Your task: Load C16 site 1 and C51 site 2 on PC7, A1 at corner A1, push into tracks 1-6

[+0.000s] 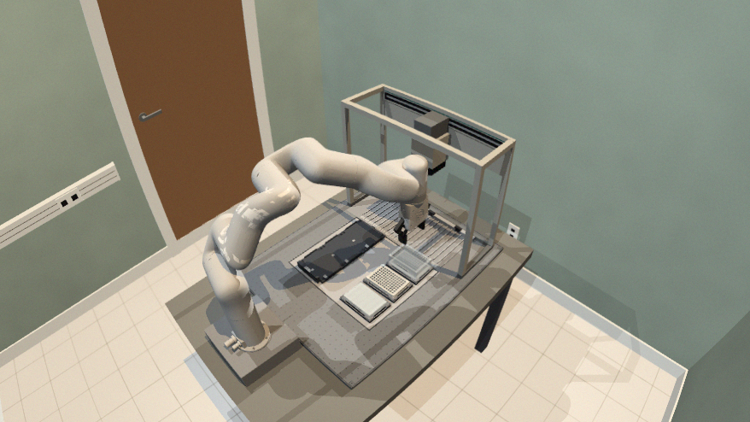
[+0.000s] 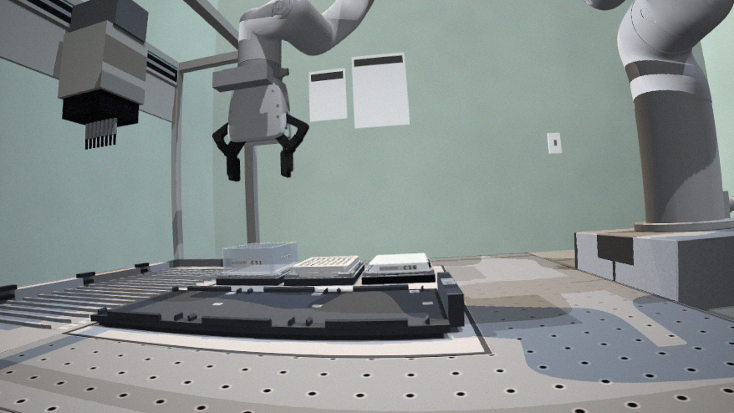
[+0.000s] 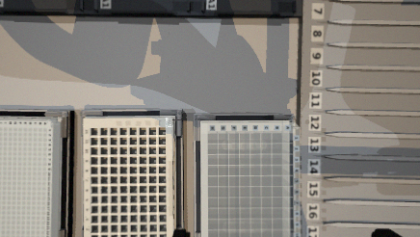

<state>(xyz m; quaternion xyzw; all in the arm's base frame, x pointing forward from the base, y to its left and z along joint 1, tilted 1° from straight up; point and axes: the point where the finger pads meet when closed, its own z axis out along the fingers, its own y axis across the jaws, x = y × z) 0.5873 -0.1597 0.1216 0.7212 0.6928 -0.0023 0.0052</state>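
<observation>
The nest S3 lies 17 cm below my hand. From my hand the other things lie so: 384-well plate C16: 22 cm behind, 15 cm below, 1 cm to the left; frame post: 17 cm to the right, 8 cm ahead, 8 cm above; nest S1: 22 cm behind, 17 cm below, 1 cm to the left.
</observation>
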